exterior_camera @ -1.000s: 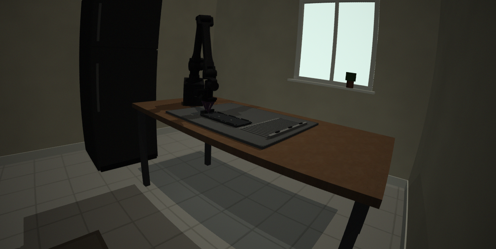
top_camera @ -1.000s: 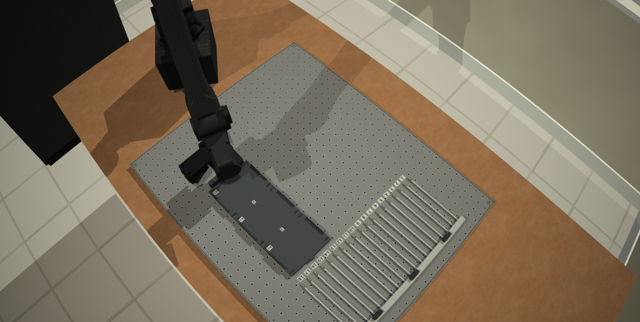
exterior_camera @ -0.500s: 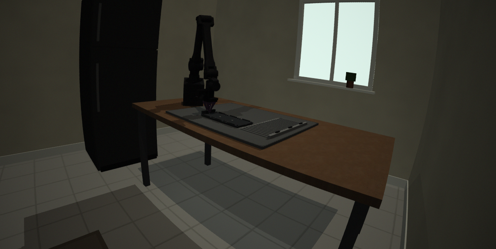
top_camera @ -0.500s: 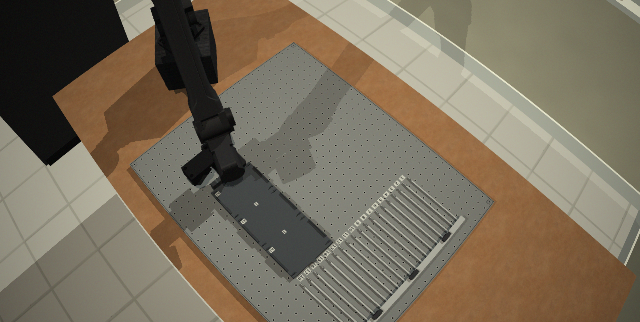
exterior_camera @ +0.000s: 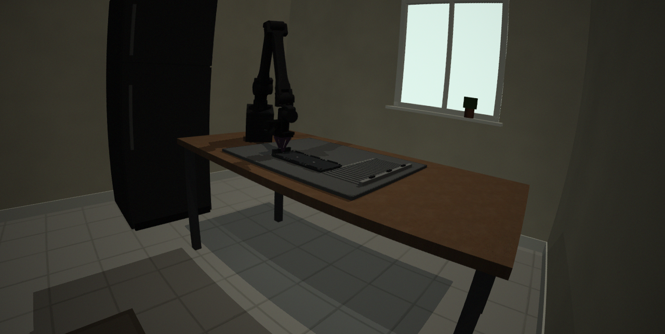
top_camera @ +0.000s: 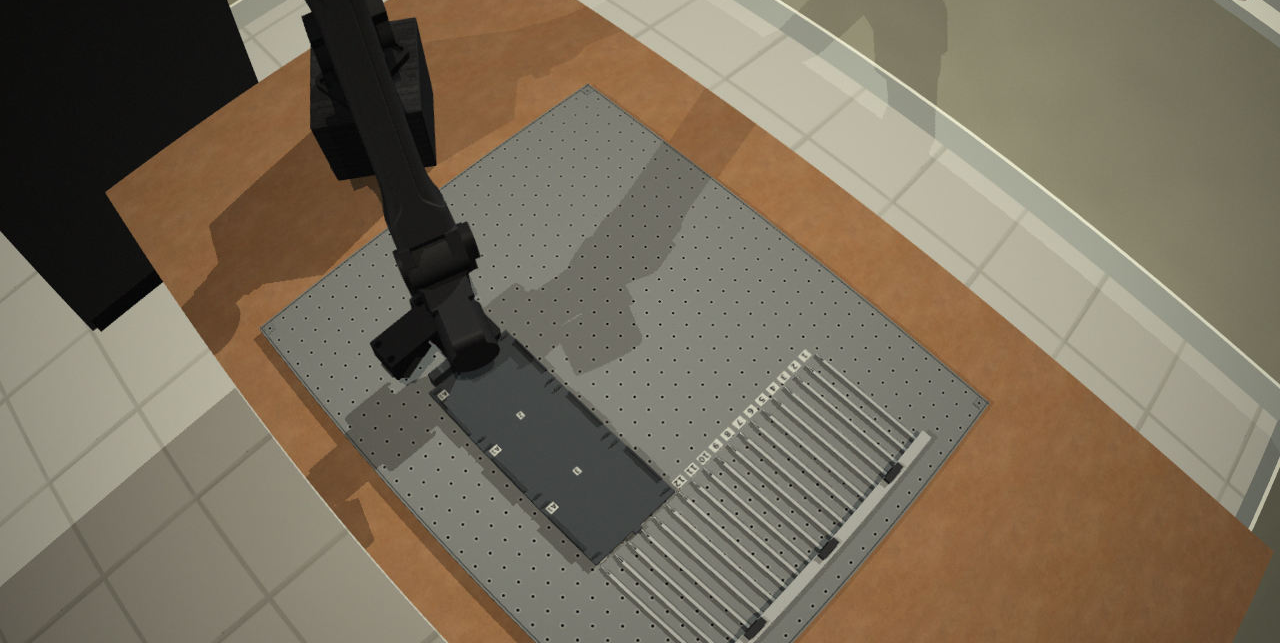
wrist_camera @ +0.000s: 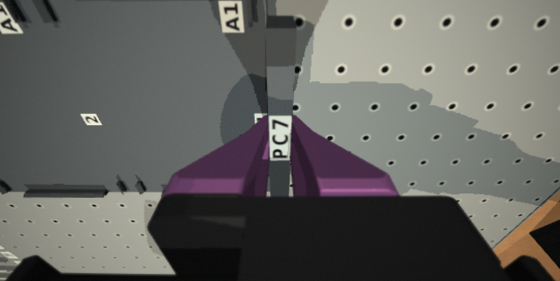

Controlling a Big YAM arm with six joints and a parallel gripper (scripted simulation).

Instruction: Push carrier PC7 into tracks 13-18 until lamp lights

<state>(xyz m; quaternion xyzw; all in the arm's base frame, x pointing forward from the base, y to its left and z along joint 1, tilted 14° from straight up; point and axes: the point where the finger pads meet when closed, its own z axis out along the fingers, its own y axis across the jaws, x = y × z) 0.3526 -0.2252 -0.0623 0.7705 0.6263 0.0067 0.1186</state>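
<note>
Right now my hand is 160 mm short of the carrier PC7, 40 mm to the left of it and 10 mm above it.
</note>
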